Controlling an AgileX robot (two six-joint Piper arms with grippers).
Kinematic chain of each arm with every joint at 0, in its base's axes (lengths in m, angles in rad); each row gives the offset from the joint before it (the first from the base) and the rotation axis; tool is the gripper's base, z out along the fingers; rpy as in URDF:
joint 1: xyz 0 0 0.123 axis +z
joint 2: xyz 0 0 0 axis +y
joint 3: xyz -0.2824 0 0.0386 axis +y
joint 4: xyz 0.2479 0 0.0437 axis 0.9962 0 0.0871
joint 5: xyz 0 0 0 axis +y
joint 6: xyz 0.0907 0 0.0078 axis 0.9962 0 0.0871
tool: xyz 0 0 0 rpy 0 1.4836 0
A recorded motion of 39 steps. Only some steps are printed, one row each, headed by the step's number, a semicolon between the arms.
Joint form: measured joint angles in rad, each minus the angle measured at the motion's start. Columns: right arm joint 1, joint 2, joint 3, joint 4, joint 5, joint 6; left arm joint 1, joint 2, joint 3, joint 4, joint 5, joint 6.
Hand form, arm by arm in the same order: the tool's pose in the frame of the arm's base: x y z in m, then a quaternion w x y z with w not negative. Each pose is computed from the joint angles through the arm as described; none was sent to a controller.
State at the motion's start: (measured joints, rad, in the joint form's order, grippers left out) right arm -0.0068 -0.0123 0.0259 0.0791 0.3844 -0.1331; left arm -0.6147 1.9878 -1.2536 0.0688 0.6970 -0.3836
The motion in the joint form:
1: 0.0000 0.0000 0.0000 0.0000 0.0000 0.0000; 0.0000 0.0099 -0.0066 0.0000 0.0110 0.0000
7: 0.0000 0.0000 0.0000 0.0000 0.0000 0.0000; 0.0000 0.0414 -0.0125 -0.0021 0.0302 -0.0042
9: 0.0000 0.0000 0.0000 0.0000 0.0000 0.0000; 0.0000 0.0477 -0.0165 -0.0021 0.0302 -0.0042
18: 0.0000 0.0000 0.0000 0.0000 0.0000 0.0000; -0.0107 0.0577 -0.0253 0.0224 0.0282 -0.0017
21: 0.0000 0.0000 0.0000 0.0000 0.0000 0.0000; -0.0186 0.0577 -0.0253 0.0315 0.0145 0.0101
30: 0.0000 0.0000 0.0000 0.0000 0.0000 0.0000; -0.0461 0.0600 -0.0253 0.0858 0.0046 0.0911
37: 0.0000 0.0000 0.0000 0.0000 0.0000 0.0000; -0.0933 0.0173 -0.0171 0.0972 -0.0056 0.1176
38: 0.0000 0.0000 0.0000 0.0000 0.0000 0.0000; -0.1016 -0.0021 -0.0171 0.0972 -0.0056 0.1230
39: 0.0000 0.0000 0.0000 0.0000 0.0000 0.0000; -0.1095 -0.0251 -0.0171 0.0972 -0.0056 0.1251
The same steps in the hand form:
1: 0.0523 0.0024 0.1706 0.58959 -0.03011 0.80711 -0.00765; 0.3161 -0.2182 0.1408 0.10502 0.13803 0.98442 -0.02878
7: 0.0523 0.0024 0.1706 0.58959 -0.03011 0.80711 -0.00765; 0.3161 -0.2182 0.1297 0.08502 0.13556 0.98693 -0.01902
9: 0.0523 0.0024 0.1706 0.58959 -0.03011 0.80711 -0.00765; 0.3169 -0.2188 0.1282 0.08400 0.13560 0.98702 -0.01849
18: 0.0523 0.0024 0.1706 0.58959 -0.03011 0.80711 -0.00765; 0.3173 -0.2223 0.1264 0.08851 0.15048 0.98458 -0.01130
21: 0.0523 0.0024 0.1706 0.58959 -0.03011 0.80711 -0.00765; 0.3168 -0.2252 0.1267 0.09595 0.16343 0.98181 -0.01174
30: 0.0523 0.0024 0.1706 0.58959 -0.03011 0.80711 -0.00765; 0.3133 -0.2321 0.1263 0.10823 0.23491 0.96595 0.00618
37: 0.0523 0.0024 0.1706 0.58959 -0.03011 0.80711 -0.00765; 0.3013 -0.2453 0.1413 0.13005 0.27290 0.95321 -0.00108
38: 0.0523 0.0024 0.1706 0.58959 -0.03011 0.80711 -0.00765; 0.2990 -0.2475 0.1488 0.13878 0.27859 0.95032 -0.00529
39: 0.0523 0.0024 0.1706 0.58959 -0.03011 0.80711 -0.00765; 0.2965 -0.2494 0.1577 0.14909 0.28231 0.94761 -0.01048

